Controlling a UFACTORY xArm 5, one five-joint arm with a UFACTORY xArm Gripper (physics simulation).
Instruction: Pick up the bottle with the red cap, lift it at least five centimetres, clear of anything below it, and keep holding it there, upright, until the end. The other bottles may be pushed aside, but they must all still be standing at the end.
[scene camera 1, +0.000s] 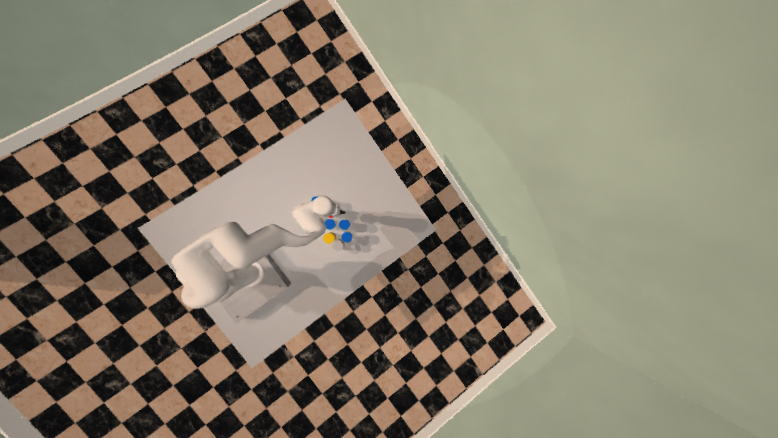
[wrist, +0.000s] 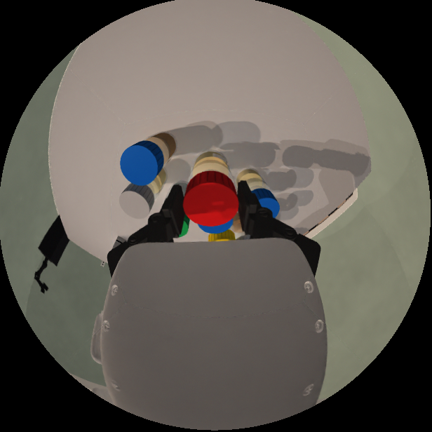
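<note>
The bottle with the red cap is between the two black fingers of my gripper, which is shut on it. The bottle looks upright and raised above the table; its exact height is hard to tell. Its cap faces the wrist camera and its pale body runs down behind it. In scene camera 1 the arm hides most of the bottle. A blue-capped bottle and a grey-capped bottle stand to the left in the wrist view. Another blue-capped bottle stands to the right.
A green cap, a blue cap and a yellow cap show partly near the gripper body in the wrist view. More blue caps stand close by on the grey table.
</note>
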